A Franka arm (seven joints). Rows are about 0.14 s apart.
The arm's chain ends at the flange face. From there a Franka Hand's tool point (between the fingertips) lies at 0.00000 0.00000 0.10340 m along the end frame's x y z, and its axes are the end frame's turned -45 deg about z.
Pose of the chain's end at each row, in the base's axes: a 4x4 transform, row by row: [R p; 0 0 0 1], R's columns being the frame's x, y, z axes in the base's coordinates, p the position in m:
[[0.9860, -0.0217, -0.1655, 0.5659], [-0.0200, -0.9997, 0.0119, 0.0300], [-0.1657, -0.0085, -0.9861, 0.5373], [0, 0, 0, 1]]
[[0.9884, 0.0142, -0.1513, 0.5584], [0.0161, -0.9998, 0.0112, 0.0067], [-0.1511, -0.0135, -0.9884, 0.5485], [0, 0, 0, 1]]
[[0.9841, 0.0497, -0.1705, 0.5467], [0.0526, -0.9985, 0.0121, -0.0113], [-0.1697, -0.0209, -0.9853, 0.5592], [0, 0, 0, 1]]
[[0.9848, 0.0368, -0.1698, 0.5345], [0.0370, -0.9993, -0.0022, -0.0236], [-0.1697, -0.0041, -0.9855, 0.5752], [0, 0, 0, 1]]
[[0.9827, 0.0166, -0.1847, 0.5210], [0.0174, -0.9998, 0.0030, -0.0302], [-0.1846, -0.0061, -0.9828, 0.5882], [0, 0, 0, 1]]
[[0.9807, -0.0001, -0.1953, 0.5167], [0.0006, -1.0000, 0.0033, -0.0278], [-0.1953, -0.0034, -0.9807, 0.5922], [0, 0, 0, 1]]
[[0.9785, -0.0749, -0.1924, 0.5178], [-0.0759, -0.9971, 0.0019, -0.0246], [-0.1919, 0.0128, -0.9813, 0.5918], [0, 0, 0, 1]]
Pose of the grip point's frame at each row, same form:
[[0.7126, 0.6819, -0.1655, 0.5488], [0.6928, -0.7210, 0.0119, 0.0312], [-0.1112, -0.1232, -0.9861, 0.4353], [0, 0, 0, 1]]
[[0.6889, 0.7089, -0.1513, 0.5428], [0.7183, -0.6956, 0.0112, 0.0079], [-0.0973, -0.1164, -0.9884, 0.4463], [0, 0, 0, 1]]
[[0.6607, 0.7310, -0.1705, 0.5291], [0.7432, -0.6689, 0.0121, -0.0100], [-0.1052, -0.1348, -0.9853, 0.4573], [0, 0, 0, 1]]
[[0.6703, 0.7224, -0.1698, 0.5169], [0.7328, -0.6804, -0.0022, -0.0238], [-0.1171, -0.1229, -0.9855, 0.4733], [0, 0, 0, 1]]
[[0.6831, 0.7066, -0.1847, 0.5019], [0.7193, -0.6947, 0.0030, -0.0299], [-0.1262, -0.1348, -0.9828, 0.4866], [0, 0, 0, 1]]
[[0.6935, 0.6934, -0.1953, 0.4965], [0.7075, -0.7067, 0.0033, -0.0275], [-0.1357, -0.1405, -0.9807, 0.4908], [0, 0, 0, 1]]
[[0.7449, 0.6389, -0.1924, 0.4979], [0.6514, -0.7587, 0.0019, -0.0244], [-0.1447, -0.1266, -0.9813, 0.4903], [0, 0, 0, 1]]

